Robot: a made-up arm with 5 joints.
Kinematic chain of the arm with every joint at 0, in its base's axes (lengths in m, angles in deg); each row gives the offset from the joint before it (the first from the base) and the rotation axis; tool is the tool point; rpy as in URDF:
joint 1: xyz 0 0 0.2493 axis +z
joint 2: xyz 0 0 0 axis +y
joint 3: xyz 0.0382 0 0.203 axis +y
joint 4: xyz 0.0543 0 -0.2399 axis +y
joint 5: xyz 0.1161 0 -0.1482 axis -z
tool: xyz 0 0 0 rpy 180 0 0
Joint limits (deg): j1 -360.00..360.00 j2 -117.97..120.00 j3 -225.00..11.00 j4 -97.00..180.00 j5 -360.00..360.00
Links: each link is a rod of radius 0.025 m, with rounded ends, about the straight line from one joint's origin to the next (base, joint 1, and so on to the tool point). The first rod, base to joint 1, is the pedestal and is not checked.
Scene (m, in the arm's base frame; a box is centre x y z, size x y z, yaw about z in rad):
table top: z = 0
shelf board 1: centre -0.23 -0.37 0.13 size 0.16 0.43 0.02 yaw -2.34
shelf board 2: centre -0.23 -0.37 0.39 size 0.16 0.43 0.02 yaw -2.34
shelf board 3: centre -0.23 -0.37 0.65 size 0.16 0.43 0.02 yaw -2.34
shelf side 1: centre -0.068 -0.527 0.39 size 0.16 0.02 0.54 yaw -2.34
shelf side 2: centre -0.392 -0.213 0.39 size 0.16 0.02 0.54 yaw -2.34
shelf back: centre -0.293 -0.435 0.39 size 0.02 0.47 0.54 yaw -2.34
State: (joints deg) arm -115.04 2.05 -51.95 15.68 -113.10
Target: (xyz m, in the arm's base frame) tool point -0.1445 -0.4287 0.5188
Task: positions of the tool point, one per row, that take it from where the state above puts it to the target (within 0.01 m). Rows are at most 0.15 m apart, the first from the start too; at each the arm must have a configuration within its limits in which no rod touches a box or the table.
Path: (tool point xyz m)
1: -0.1495 -0.3696 0.2912
2: -0.1149 -0.3332 0.2912
3: -0.0848 -0.2954 0.2806
4: -0.0682 -0.3284 0.3981
5: -0.0423 -0.3231 0.5188
6: -0.0711 -0.3595 0.5276
7: -0.1052 -0.3955 0.5277
8: -0.1445 -0.4287 0.5188

